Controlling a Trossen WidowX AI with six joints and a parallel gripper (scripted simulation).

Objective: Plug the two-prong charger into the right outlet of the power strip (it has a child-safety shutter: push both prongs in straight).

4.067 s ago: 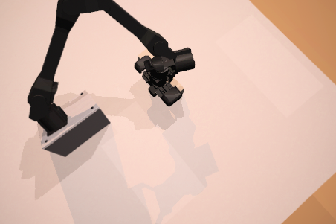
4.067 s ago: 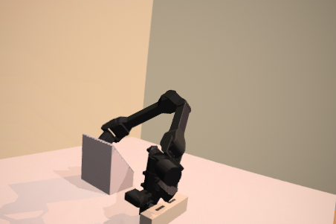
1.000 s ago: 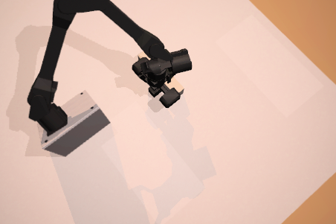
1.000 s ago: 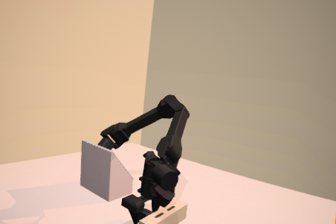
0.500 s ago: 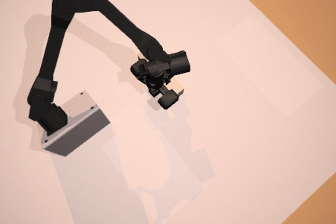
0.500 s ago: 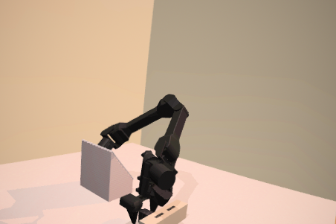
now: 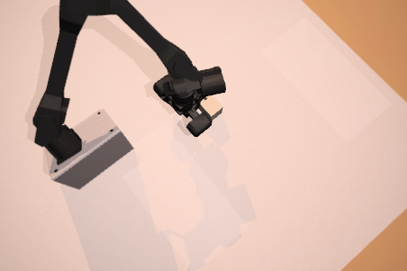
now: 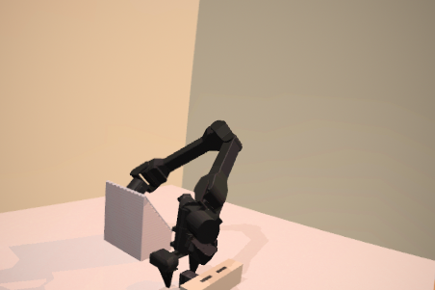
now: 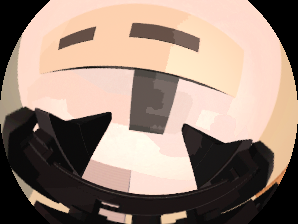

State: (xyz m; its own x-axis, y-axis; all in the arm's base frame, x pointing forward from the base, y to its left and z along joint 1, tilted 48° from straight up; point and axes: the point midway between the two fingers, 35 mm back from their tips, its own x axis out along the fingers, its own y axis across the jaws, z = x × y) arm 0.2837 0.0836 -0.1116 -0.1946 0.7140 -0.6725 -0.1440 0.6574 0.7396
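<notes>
Right now my gripper tip is 5 cm short of the dark two-prong charger, 1 cm to the right of it and 1 cm below it.
</notes>
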